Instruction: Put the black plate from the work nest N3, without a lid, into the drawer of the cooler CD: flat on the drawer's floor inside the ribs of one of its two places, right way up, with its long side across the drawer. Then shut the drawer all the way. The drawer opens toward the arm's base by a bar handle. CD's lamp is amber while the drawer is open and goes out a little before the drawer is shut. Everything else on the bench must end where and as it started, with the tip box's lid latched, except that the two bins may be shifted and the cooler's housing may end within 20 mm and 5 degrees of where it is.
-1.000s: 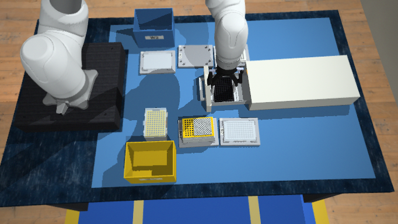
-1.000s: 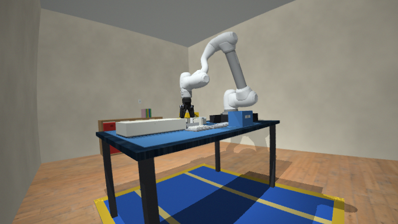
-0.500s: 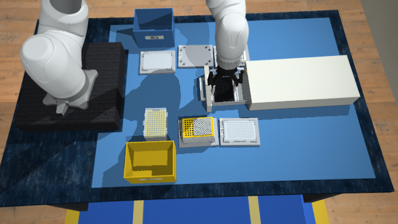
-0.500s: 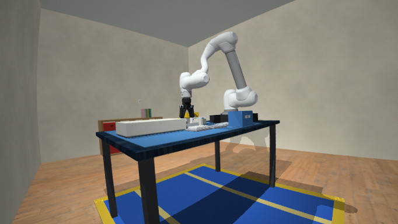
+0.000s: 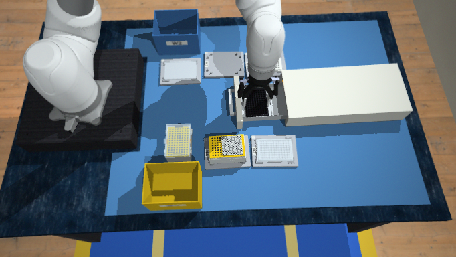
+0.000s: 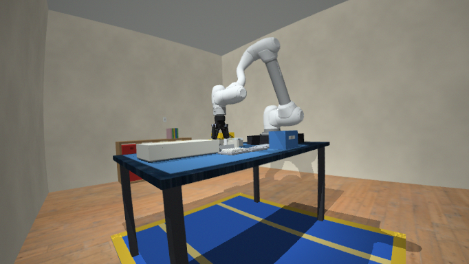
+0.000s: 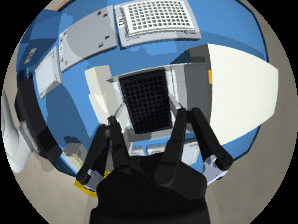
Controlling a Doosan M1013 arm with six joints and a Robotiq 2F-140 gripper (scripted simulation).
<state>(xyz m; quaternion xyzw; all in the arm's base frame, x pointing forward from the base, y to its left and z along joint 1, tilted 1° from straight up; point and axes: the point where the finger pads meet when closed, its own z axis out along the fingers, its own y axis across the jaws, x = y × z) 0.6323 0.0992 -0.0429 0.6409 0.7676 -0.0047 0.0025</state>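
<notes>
Now: hand 20 mm above the black plate. Round my hand: grey work nest: 170 mm to the left, 150 mm behind, 40 mm below; white plate: 190 mm to the left, 20 mm below, 20 mm ahead; drawer: 30 mm ahead, 20 mm below, 10 mm to the left.
</notes>
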